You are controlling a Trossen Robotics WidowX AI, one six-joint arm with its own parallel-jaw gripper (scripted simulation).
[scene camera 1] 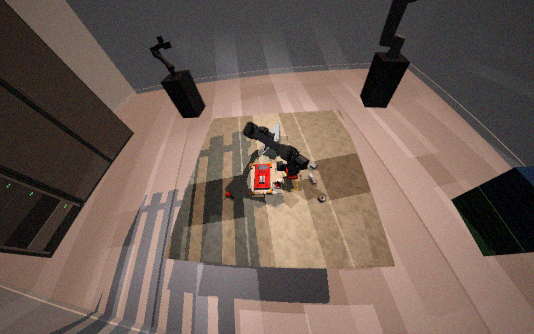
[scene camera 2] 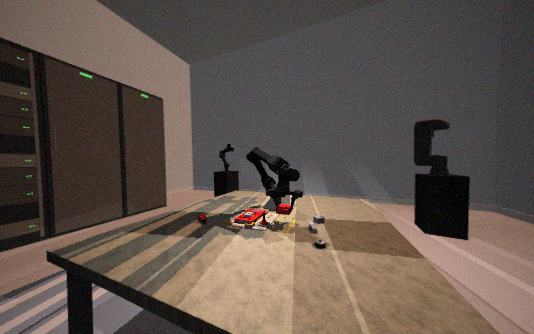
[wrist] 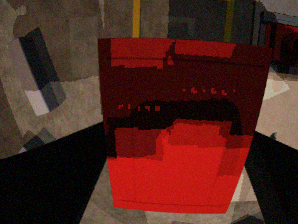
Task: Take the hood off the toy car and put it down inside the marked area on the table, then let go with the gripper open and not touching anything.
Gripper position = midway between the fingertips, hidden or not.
The gripper (wrist: 177,133) carries a red hood.
